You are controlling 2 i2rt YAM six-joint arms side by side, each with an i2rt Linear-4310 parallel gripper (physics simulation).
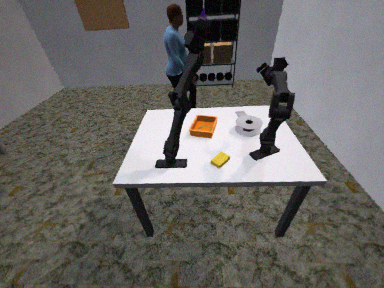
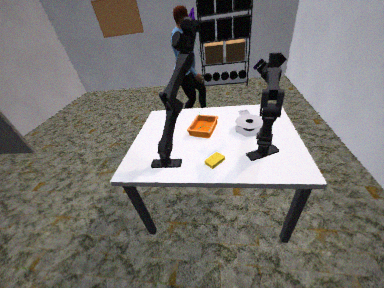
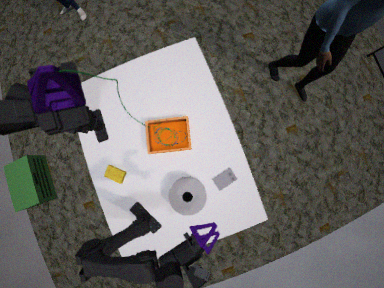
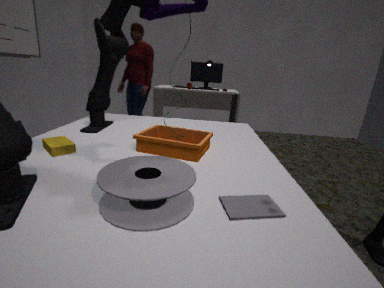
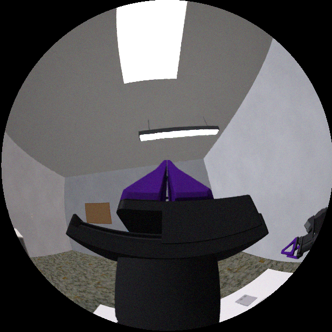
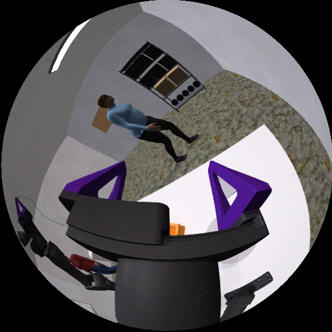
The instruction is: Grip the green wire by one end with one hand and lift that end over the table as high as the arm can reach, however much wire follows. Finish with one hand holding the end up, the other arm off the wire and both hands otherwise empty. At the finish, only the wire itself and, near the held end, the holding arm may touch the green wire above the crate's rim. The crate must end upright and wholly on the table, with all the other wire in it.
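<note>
The orange crate stands upright on the white table. Blue and green wire loops lie inside it. My left gripper is shut on one end of the green wire, high above the table. The wire runs from it in a slack, bent line down into the crate. My right gripper is open and empty, raised away from the wire.
A grey spool stands on the table near the crate. A flat grey plate lies beyond the spool. A yellow block lies between the arm bases. A person stands behind the table.
</note>
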